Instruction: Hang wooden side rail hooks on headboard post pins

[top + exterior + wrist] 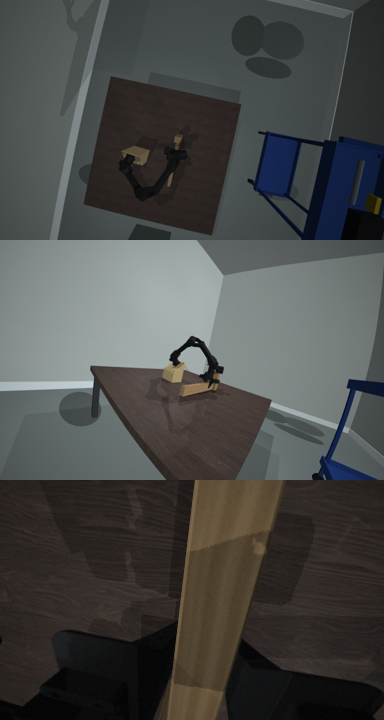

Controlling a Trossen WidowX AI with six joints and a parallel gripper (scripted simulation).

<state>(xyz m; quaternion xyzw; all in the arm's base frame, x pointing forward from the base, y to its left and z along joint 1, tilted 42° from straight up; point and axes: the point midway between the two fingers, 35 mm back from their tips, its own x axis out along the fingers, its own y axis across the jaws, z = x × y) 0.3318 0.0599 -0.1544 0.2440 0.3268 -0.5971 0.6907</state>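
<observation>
My gripper tip is now 2 cm past the headboard post, 12 cm to the right of it and 6 cm below it.
</observation>
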